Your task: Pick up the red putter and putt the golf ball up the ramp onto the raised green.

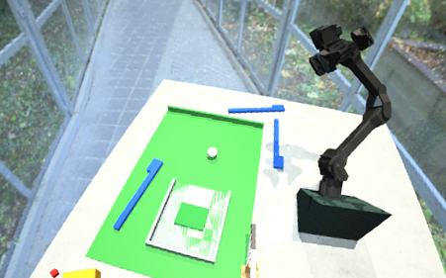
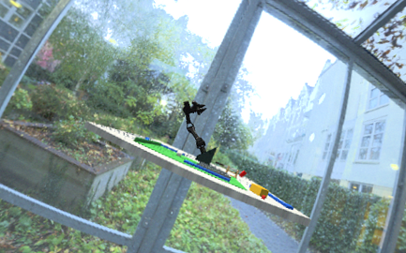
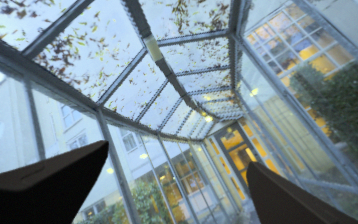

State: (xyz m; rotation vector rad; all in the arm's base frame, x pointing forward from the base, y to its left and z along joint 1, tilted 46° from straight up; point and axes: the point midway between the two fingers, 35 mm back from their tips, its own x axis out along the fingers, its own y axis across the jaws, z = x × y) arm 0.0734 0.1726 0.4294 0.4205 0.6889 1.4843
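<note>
Now: gripper tip 13 cm short of the wooden stand, 46 cm to the right of it and 50 cm above it. The rest, counted from my gripper tip: white golf ball: 35 cm ahead, 1 cm to the left, 51 cm below; then green mat: 39 cm ahead, 14 cm to the left, 54 cm below; then yellow block: 58 cm ahead, 58 cm to the left, 52 cm below.
</note>
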